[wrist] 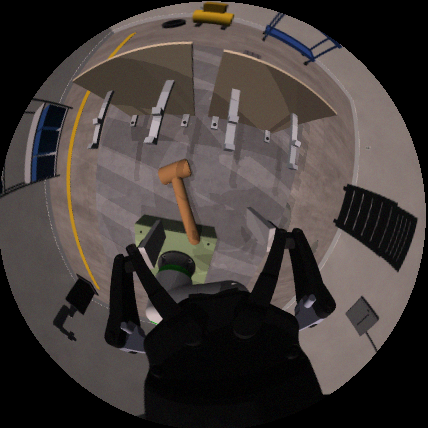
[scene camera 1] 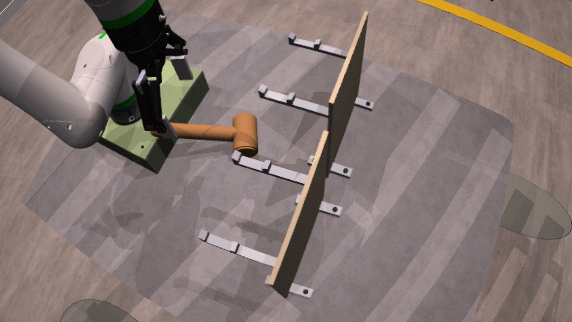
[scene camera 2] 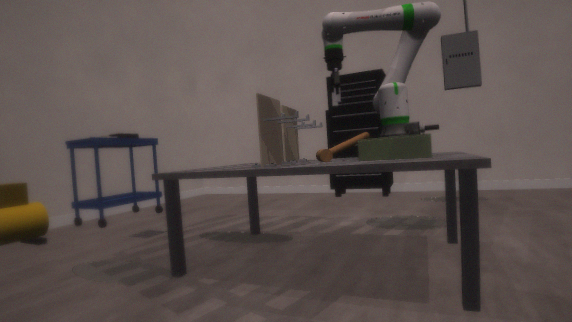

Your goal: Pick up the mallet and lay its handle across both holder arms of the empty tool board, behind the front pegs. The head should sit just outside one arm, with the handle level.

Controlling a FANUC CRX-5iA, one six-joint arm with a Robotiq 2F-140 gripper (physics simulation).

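Frame: origin at the arm's base, x ahead, y left, z up, level; metres.
Where they show: gripper, fingertip midpoint: (wrist: 204, 222) (scene camera 1: 178, 106) (scene camera 2: 336, 104); arm's base at its link origin: (wrist: 176, 265) (scene camera 1: 131, 102) (scene camera 2: 396, 137).
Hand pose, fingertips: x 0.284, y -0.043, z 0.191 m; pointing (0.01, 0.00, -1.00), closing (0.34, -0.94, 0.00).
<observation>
Each offset is from my fingertips to the centre of the thing. "pt": to the spot under its first point. Level surfaces: height alone.
The orange mallet lies tilted, its head {pt dz -0.225, dx +0.061, dy +0.096 m} (scene camera 1: 245, 132) (scene camera 2: 324, 155) (wrist: 175, 171) low at the table and its handle {pt dz -0.201, dx -0.024, dy +0.050 m} (scene camera 1: 205, 131) (scene camera 2: 350, 143) (wrist: 185, 210) sloping up onto the green base block. My gripper (scene camera 1: 175, 98) (scene camera 2: 336, 96) (wrist: 204, 222) is open and empty, high above the block and handle end; in scene camera 1 one finger pad covers part of the handle. Two upright tool boards, one {dz -0.123, dx +0.214, dy +0.215 m} (scene camera 1: 350, 82) (scene camera 2: 269, 132) (wrist: 145, 75) and the other {dz -0.131, dx +0.244, dy -0.096 m} (scene camera 1: 302, 215) (wrist: 265, 90), each carry two pegged grey holder arms. No tool shows on either.
The green base block (scene camera 1: 145, 150) (scene camera 2: 395, 147) (wrist: 207, 260) carries the robot's base. The holder arms stick out from the boards toward the robot, above the table {dz -0.290 m} (scene camera 2: 320, 167). A black tool cabinet (scene camera 2: 355, 125) (wrist: 377, 220) and a blue cart (scene camera 2: 115, 142) (wrist: 290, 42) stand away from the table.
</observation>
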